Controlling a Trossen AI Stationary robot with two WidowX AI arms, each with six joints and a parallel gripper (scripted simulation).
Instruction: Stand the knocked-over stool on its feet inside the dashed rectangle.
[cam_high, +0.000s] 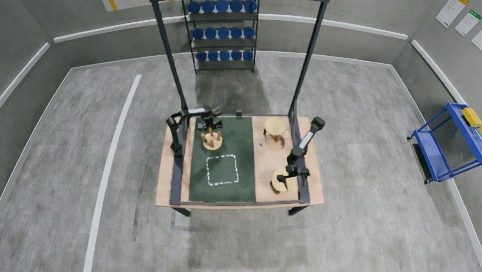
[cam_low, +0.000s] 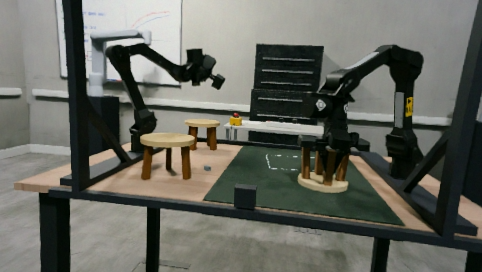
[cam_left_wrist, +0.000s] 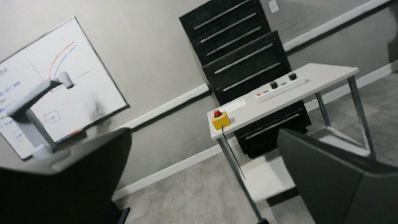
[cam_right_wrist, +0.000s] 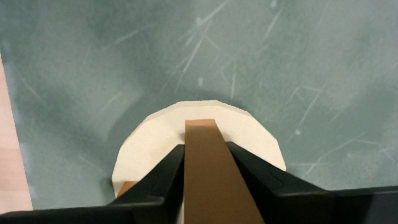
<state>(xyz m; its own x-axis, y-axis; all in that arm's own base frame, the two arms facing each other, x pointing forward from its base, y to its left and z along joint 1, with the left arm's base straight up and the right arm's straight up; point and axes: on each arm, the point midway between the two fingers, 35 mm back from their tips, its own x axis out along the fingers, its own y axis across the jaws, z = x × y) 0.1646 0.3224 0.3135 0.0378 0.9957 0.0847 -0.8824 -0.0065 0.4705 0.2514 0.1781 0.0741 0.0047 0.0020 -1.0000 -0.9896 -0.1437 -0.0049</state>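
Observation:
Now: the green mat 180 mm ahead of my right hand, 90 mm to the left of it and 110 mm below it. From my right hand the other things lie so: grey block (80 mm ahead, 380 mm to the left, 90 mm below).

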